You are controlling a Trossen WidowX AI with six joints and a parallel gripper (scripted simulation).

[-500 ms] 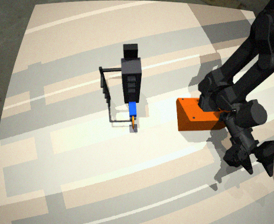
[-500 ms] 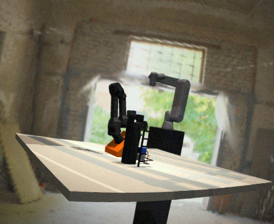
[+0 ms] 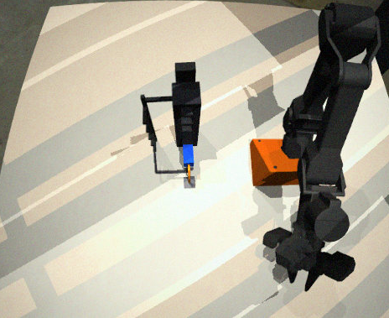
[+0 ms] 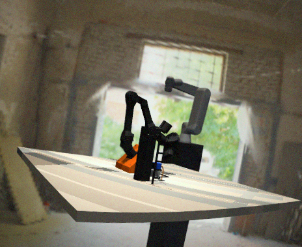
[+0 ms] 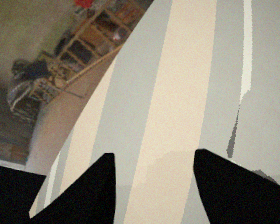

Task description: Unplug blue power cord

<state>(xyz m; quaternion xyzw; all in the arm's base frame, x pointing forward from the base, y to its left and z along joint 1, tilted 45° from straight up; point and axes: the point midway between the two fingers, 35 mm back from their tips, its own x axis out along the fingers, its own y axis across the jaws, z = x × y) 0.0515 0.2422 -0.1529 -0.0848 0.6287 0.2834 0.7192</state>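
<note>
Now: the blue plug 330 mm to the right of my gripper tip, 220 mm ahead of it and 60 mm below it.
</note>
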